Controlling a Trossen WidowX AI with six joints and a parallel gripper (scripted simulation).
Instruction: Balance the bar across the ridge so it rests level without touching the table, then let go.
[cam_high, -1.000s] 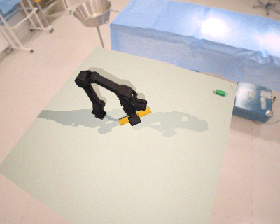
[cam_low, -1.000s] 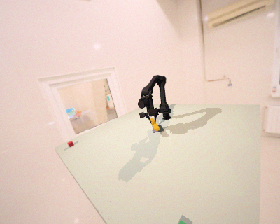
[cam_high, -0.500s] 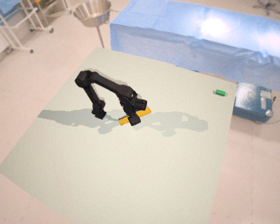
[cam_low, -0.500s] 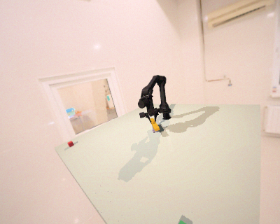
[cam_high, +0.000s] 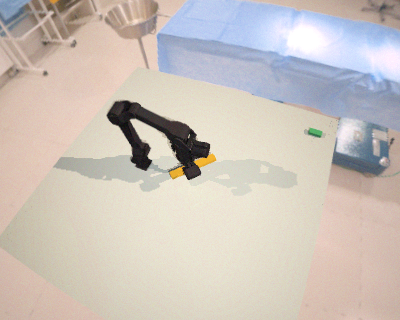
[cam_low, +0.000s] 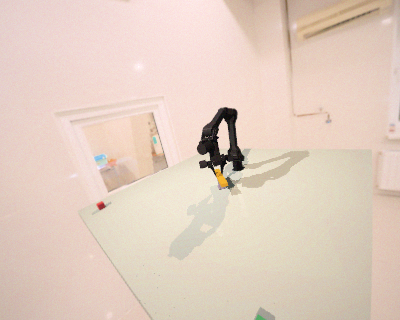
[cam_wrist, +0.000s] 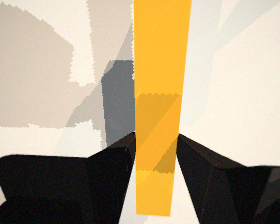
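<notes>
My gripper tip is 2 cm to the right of the bar and 2 cm short of it. The rest, counted from my gripper tip: small red block (53 cm to the right, 51 cm ahead, 4 cm below); small green block (51 cm ahead, 47 cm to the left, 5 cm below).
</notes>
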